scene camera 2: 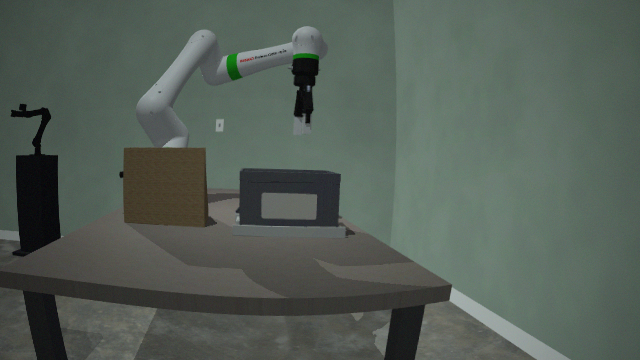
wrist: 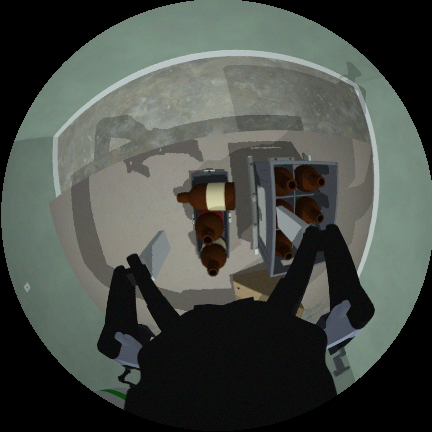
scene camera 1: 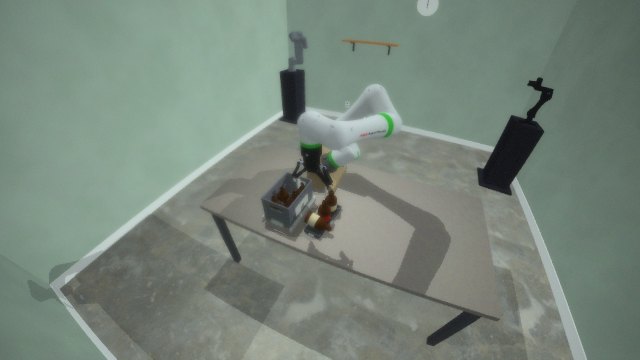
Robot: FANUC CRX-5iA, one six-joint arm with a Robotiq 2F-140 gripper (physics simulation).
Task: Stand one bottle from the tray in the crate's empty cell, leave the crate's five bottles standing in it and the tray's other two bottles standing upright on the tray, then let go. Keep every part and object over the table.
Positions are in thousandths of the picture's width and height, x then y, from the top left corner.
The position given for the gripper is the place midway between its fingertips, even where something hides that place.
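There's the gripper (scene camera 2: 471, 374), and the same gripper (wrist: 510, 529) shows in another view. That view also has a red-labelled bottle (wrist: 483, 527) and a cream-labelled brown bottle (wrist: 492, 453).
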